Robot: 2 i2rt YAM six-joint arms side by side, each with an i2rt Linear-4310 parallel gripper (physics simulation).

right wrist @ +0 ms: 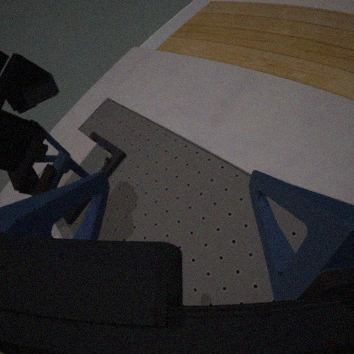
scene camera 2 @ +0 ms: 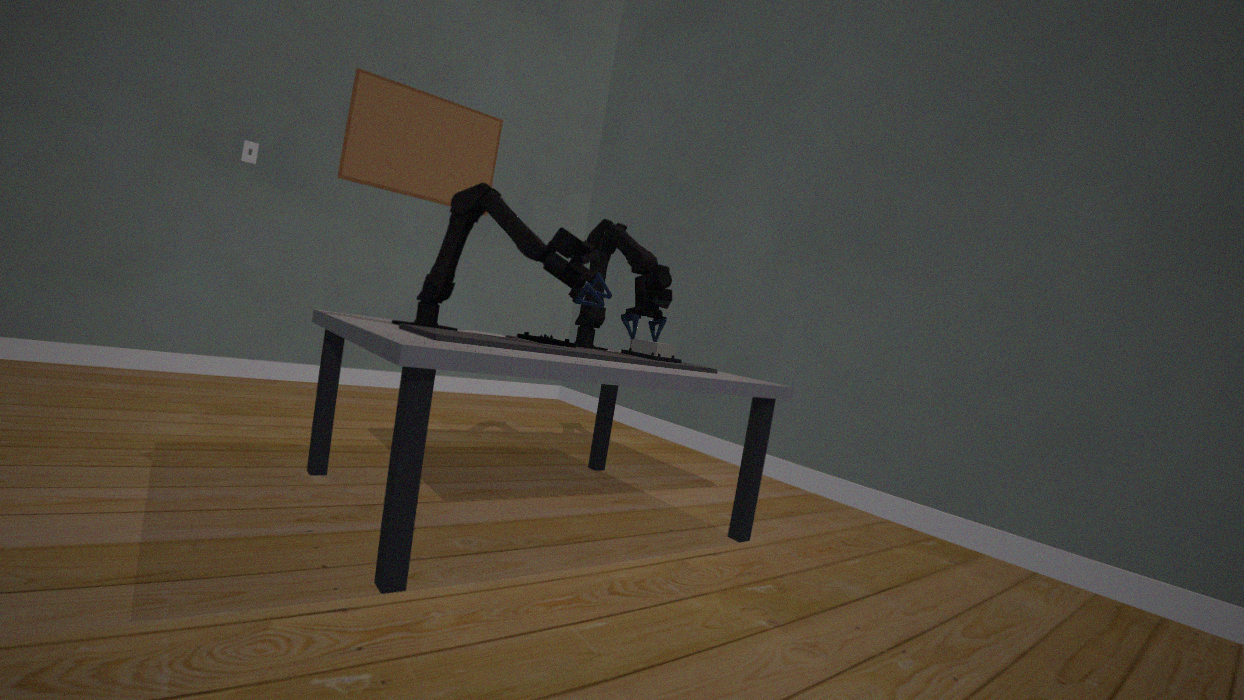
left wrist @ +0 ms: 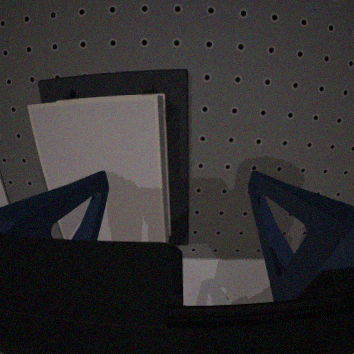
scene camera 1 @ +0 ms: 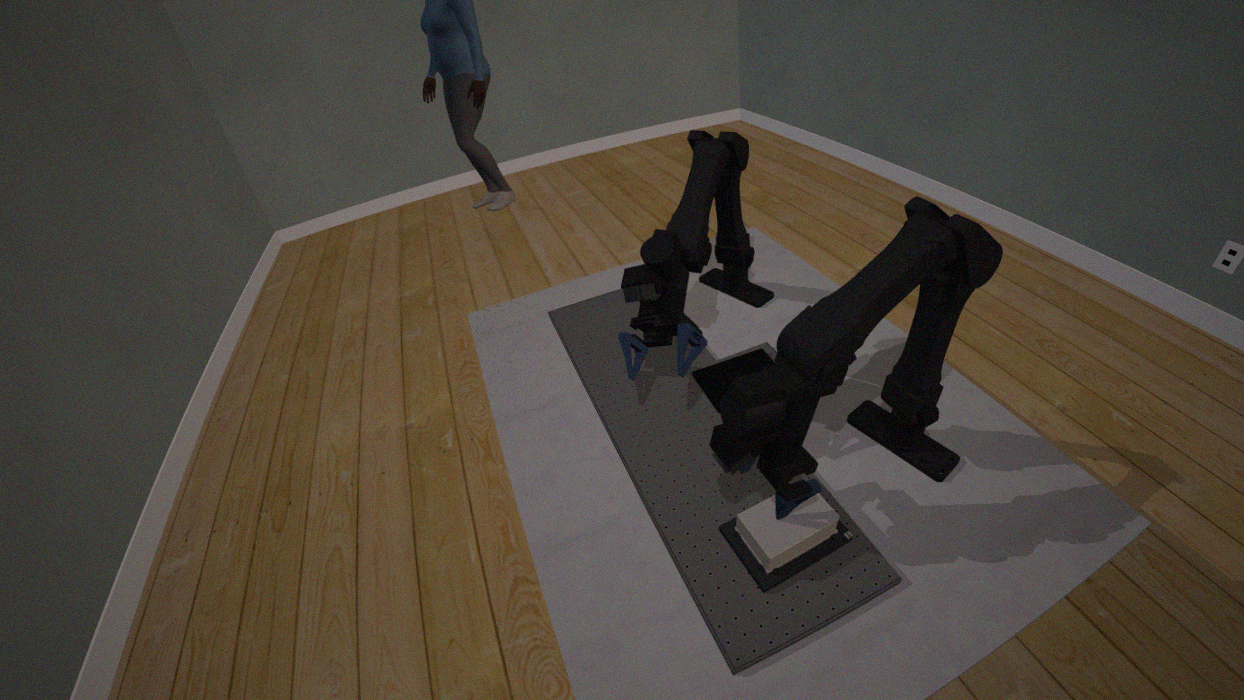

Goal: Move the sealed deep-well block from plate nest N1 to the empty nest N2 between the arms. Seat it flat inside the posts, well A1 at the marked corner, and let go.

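Places are measured from the left arm's base along level axes (x ahead, y left, z up), in millimetres.
Pixels of known places: left gripper, fingertip midpoint: [right wrist: 79, 169] [scene camera 2: 644, 340] [left wrist: 178, 178] [scene camera 1: 761, 494]; right gripper, fingertip midpoint: [right wrist: 178, 178] [scene camera 2: 607, 301] [scene camera 1: 655, 377]; left arm's base, link origin: [scene camera 1: 900, 440]; right arm's base, link origin: [scene camera 1: 735, 288].
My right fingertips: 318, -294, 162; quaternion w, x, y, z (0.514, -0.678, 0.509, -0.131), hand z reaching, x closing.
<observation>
For each thing: its middle in the pictures, then the offset to it from my right fingertips, as dx, dy, dz. "*": a spot on its surface instead. Level surfaces: height alone.
- pale sealed block, body centre: [left wrist: 111, 181] [scene camera 1: 787, 524] [right wrist: 72, 167] [scene camera 2: 652, 348] -15, +282, -116
- dark plate nest N1, surface spot: [left wrist: 178, 150] * -7, +228, -137
- dark nest N2, body centre: [scene camera 1: 741, 377] [scene camera 2: 546, 338] -211, -7, -138
- grey pegboard, surface height: dz -149
- dark angled edge, surface spot: [right wrist: 116, 150] * +50, +224, -137
The pale sealed block [scene camera 1: 787, 529] [scene camera 2: 650, 346] [left wrist: 100, 137] sits on the dark plate nest N1 [scene camera 1: 751, 558] [left wrist: 178, 150]. My left gripper [scene camera 1: 765, 489] [scene camera 2: 643, 337] [left wrist: 178, 178] is open and close above the block. In the left wrist view one fingertip overlaps the block and the other is over the pegboard to its right, so the block is not centred between them. The dark nest N2 [scene camera 1: 735, 374] [scene camera 2: 543, 337] holds no block and is partly hidden by the left arm. My right gripper [scene camera 1: 657, 375] [scene camera 2: 594, 291] [right wrist: 178, 178] is open and empty above the pegboard. The A1 mark is unreadable.
A grey pegboard [scene camera 1: 643, 444] [left wrist: 270, 115] [right wrist: 200, 215] lies on the pale table top [scene camera 1: 539, 470] [scene camera 2: 487, 357]. In the right wrist view, a dark angled edge [right wrist: 116, 150] shows near one finger, with the left arm beyond it. A person [scene camera 1: 456, 52] stands behind the table.
</observation>
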